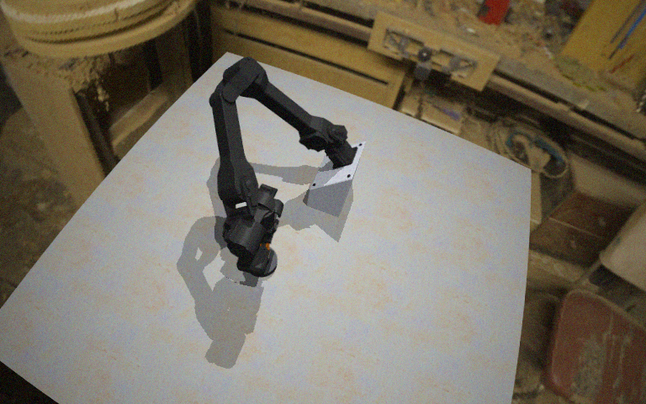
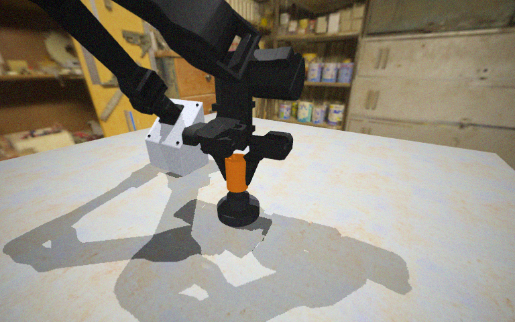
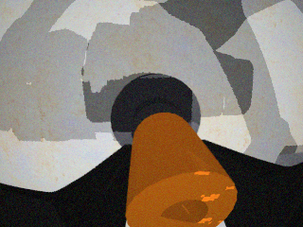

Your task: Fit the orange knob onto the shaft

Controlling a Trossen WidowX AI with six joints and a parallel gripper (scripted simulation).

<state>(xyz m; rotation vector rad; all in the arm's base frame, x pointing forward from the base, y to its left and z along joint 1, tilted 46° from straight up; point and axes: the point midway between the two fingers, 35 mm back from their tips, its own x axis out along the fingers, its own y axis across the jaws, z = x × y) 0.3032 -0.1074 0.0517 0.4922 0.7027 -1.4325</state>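
My gripper tip is 20 mm below the orange knob. Also, from my gripper tip: dark round pedestal (40 mm below).
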